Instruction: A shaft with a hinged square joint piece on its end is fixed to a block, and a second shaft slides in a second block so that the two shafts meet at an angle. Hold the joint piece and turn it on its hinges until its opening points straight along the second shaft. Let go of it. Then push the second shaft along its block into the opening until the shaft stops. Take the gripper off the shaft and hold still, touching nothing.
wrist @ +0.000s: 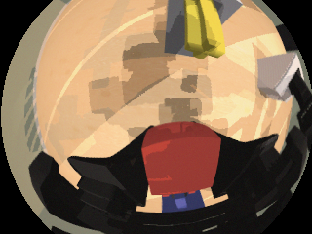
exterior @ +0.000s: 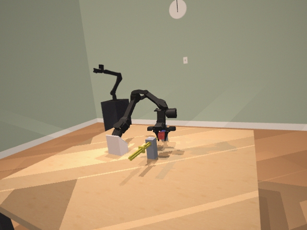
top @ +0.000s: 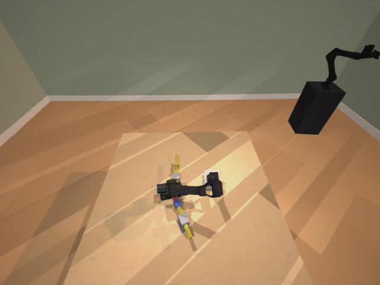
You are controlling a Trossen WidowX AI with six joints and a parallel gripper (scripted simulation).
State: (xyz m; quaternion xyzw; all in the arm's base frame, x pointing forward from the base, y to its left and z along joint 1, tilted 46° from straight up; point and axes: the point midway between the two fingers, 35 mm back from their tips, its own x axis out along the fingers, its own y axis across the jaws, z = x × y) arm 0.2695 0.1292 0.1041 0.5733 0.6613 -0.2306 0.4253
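Now: gripper tip 4 cm below the red square joint piece and 1 cm to the right of it.
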